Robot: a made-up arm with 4 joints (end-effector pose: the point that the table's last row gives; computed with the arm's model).
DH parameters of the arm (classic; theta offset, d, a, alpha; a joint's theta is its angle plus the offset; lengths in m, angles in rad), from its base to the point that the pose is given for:
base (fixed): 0 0.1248 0 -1.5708
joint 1: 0 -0.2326 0.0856 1.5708
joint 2: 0 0.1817 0.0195 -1.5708
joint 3: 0 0.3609 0.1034 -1.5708
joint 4: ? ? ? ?
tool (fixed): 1.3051 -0.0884 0 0
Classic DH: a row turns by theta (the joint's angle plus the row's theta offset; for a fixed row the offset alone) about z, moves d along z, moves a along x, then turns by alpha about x.
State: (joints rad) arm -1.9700 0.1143 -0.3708 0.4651
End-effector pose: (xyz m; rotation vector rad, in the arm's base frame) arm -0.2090 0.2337 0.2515 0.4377 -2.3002 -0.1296
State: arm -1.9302 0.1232 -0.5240 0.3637
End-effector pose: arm -0.2178 0.2356 0.2458 0.3406 -2.4252 -0.0381
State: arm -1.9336 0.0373 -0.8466 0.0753
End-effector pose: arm -0.2505 0.2231 0.2559 0.0774 -2.7781 0.0260
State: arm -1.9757 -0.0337 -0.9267 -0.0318
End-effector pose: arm -0.2678 0.2108 0.2677 -0.0215 -2.9017 -0.0371
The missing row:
joint 4: 1.3051 0 -0.0914 3.1416
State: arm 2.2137 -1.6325 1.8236 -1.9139
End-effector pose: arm -0.0976 -0.1786 -0.2996 1.0643 1.1843 -1.6447
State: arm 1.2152 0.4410 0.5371 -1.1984
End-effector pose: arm 0.0631 0.0962 0.2401 1.2219 1.4627 1.3224
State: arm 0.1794 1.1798 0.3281 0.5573
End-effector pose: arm -0.2710 0.0435 0.2311 -0.1992 0.3880 0.6401
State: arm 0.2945 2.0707 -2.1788 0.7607
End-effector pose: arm -0.1901 -0.4370 0.5510 2.3140 -0.2080 0.3837
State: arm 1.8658 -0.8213 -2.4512 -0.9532
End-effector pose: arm 0.1291 -0.0108 -0.3484 -0.9357 -0.1857 1.3465
